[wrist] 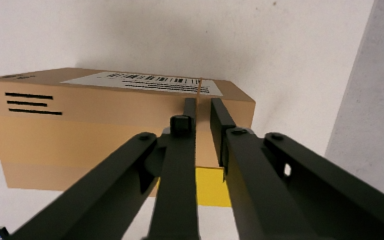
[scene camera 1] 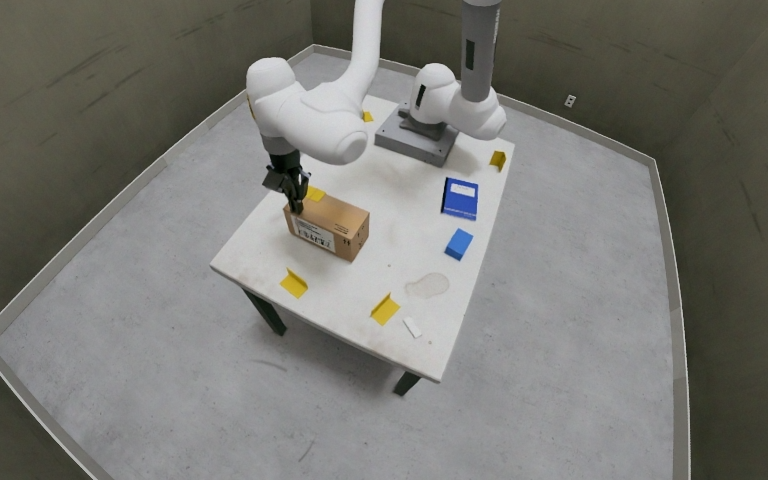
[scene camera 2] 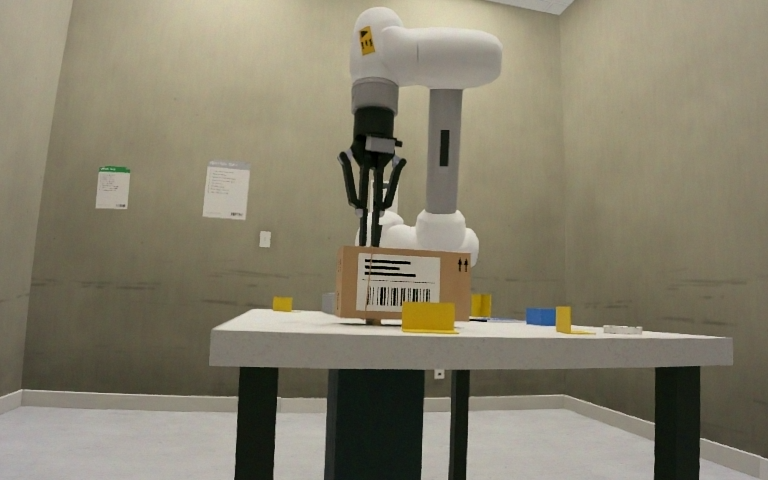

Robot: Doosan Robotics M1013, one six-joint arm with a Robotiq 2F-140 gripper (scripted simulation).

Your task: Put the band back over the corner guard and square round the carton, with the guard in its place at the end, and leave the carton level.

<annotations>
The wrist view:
my gripper: 202, 112
brown carton: 67, 120
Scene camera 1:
my gripper: 297, 210
brown carton: 338, 227
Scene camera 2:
my gripper: 368, 246
brown carton: 397, 275
</annotations>
